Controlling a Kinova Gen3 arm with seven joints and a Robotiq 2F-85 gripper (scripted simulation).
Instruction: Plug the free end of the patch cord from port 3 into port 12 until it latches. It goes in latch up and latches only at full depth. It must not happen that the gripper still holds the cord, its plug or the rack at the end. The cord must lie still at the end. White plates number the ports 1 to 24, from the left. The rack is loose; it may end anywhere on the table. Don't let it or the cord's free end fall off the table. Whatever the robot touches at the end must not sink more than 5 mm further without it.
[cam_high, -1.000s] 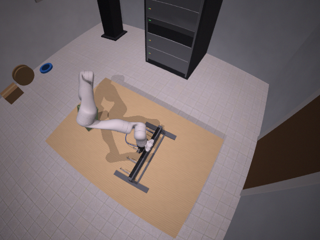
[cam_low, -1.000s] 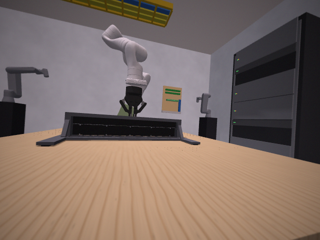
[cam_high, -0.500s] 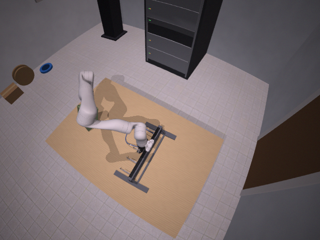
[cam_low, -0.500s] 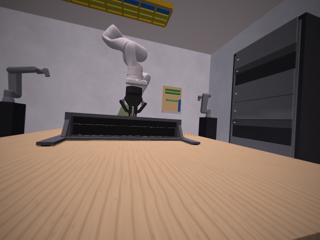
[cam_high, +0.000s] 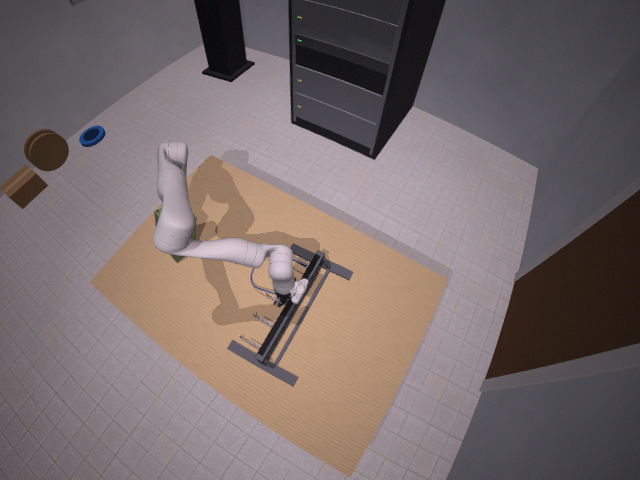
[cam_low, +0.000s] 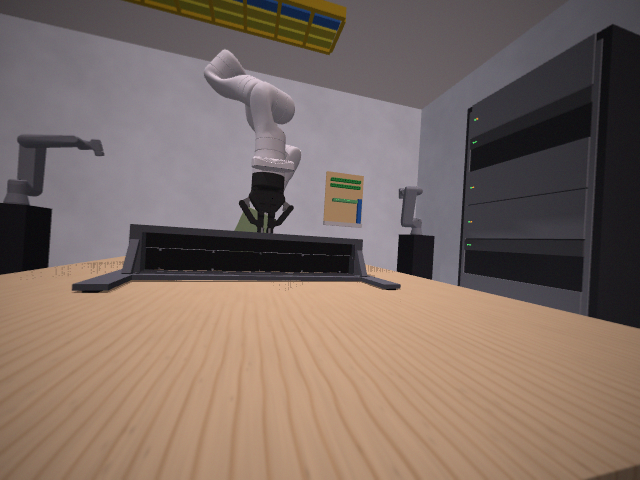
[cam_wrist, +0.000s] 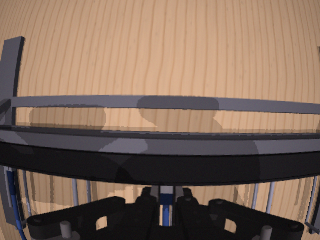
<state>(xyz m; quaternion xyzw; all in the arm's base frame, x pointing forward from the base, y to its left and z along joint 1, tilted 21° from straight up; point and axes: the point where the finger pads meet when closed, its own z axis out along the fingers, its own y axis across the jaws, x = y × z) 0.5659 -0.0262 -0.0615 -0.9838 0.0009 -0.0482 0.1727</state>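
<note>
Right now the plug is 10 mm ahead of my hand and 10 mm below it.
</note>
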